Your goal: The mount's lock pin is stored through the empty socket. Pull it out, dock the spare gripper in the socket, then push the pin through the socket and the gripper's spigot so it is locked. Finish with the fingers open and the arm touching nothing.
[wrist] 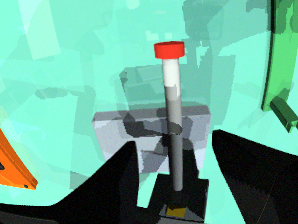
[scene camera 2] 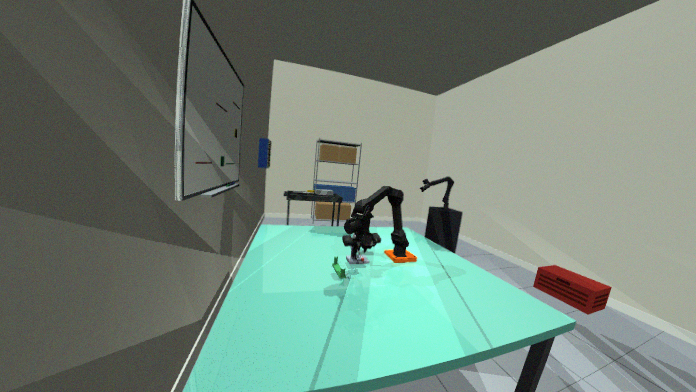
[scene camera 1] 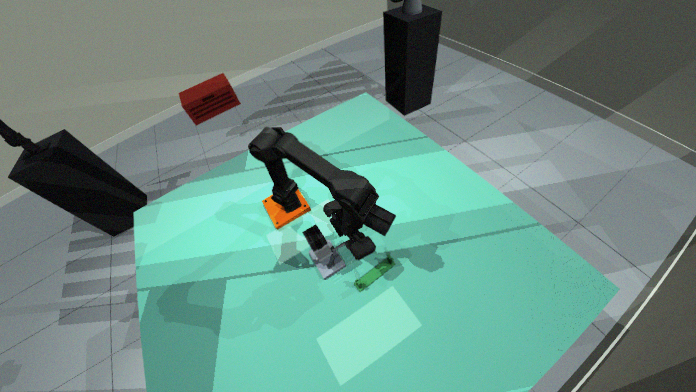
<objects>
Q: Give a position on a lock pin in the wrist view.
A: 169, 52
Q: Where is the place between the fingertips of the gripper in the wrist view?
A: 175, 143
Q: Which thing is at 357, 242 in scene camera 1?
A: The gripper.
</objects>
